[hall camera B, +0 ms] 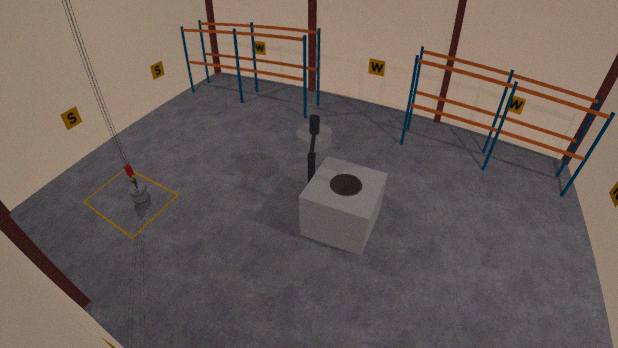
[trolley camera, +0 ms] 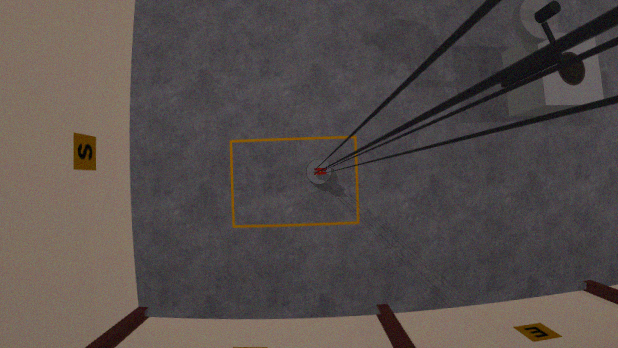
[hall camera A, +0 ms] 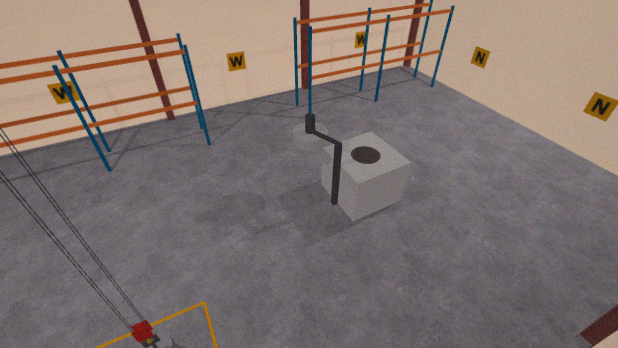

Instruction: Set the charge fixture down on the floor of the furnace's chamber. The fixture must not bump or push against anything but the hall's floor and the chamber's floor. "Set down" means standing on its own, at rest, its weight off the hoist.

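Observation:
The charge fixture [hall camera B: 140, 195] [trolley camera: 311, 175], a small grey round piece, hangs from my hook [hall camera B: 133, 181] [trolley camera: 320, 171] under the red hook block [hall camera A: 142, 330] [hall camera B: 128, 170]. It looks upright and a little above the floor, inside the yellow marked rectangle [hall camera A: 177, 313] [hall camera B: 155, 216] [trolley camera: 295, 225]; its shadow lies beside it in the trolley view. In hall camera A the frame's lower edge cuts off most of it. The furnace [hall camera A: 377, 192] [hall camera B: 332, 225] [trolley camera: 525, 102] is a pale box with a dark round opening [hall camera A: 365, 155] [hall camera B: 345, 185] [trolley camera: 571, 69] on top. The chamber's floor is hidden.
A pale round lid [hall camera A: 304, 141] [hall camera B: 324, 139] [trolley camera: 529, 20] is swung aside on a dark arm [hall camera A: 336, 175] [hall camera B: 311, 167] beside the furnace, facing the west wall. Blue and orange racks [hall camera A: 82, 118] [hall camera A: 310, 70] [hall camera B: 238, 66] [hall camera B: 499, 126] stand along the west wall.

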